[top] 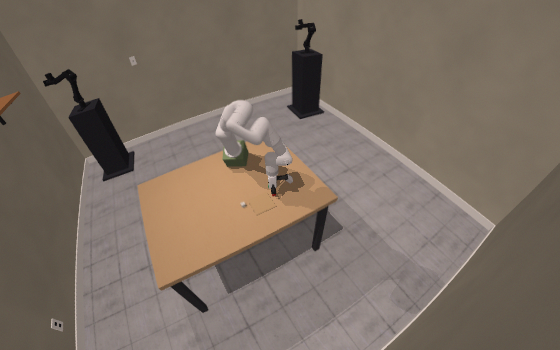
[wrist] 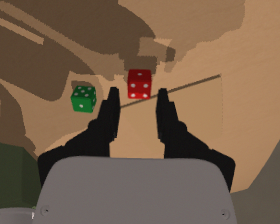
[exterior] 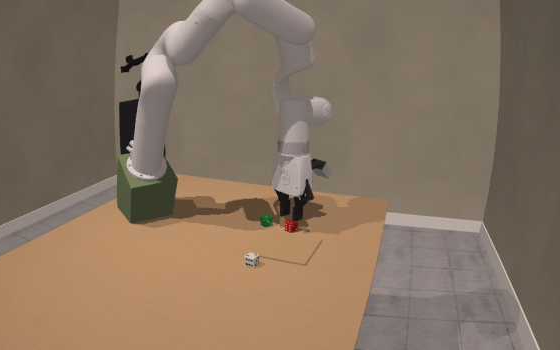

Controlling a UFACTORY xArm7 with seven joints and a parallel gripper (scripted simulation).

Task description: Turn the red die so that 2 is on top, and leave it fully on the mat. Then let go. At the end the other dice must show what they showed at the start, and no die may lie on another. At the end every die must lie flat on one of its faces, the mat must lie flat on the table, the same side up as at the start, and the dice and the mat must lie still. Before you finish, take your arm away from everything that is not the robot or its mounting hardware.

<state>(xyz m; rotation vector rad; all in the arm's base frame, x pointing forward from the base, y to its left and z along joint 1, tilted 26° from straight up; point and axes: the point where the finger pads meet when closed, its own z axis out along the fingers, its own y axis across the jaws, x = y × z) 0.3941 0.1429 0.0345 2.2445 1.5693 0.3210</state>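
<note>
Right now my hand is 4 cm above the red die. The rest, counted from my hand: tan mat (10 cm to the right, 5 cm below, 3 cm ahead); green die (7 cm behind, 4 cm below, 1 cm to the left); white die (21 cm to the right, 4 cm below).
</note>
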